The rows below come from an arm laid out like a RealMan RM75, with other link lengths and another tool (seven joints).
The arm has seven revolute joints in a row. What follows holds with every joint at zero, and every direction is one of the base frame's.
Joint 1 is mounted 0.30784 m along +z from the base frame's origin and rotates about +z.
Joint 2 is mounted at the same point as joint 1 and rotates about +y.
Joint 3 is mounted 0.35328 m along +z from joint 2 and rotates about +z.
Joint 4 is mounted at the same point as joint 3 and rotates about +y.
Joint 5 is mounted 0.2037 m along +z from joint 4 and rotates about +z.
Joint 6 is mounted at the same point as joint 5 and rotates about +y.
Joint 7 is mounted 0.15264 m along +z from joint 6 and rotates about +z.
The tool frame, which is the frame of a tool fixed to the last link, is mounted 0.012 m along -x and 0.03 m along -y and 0.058 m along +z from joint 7; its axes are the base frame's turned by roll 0.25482, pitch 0 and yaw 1.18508 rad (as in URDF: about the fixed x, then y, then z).
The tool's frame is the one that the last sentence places.
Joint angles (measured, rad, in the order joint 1, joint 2, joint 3, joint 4, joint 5, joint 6, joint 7), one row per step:
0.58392 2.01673 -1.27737 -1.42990 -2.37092 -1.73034 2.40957
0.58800 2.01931 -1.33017 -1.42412 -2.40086 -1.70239 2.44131
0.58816 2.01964 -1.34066 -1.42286 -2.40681 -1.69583 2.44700
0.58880 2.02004 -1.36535 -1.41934 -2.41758 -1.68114 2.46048
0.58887 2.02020 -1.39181 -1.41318 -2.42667 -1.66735 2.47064
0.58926 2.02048 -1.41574 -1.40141 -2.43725 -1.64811 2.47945
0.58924 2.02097 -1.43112 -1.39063 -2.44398 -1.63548 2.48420
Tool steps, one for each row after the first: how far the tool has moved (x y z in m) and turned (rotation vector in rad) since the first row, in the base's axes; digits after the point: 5 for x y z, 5 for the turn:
0.00214 0.00078 -0.00798 0.00062 -0.04083 -0.00457
0.00280 0.00098 -0.00943 0.00170 -0.04885 -0.00497
0.00392 0.00118 -0.01302 0.00261 -0.06519 -0.00556
0.00557 0.00055 -0.01729 -0.00118 -0.08188 -0.00467
0.00826 0.00094 -0.02146 -0.00079 -0.09767 -0.00605
0.01076 0.00080 -0.02460 -0.00229 -0.10799 -0.00873

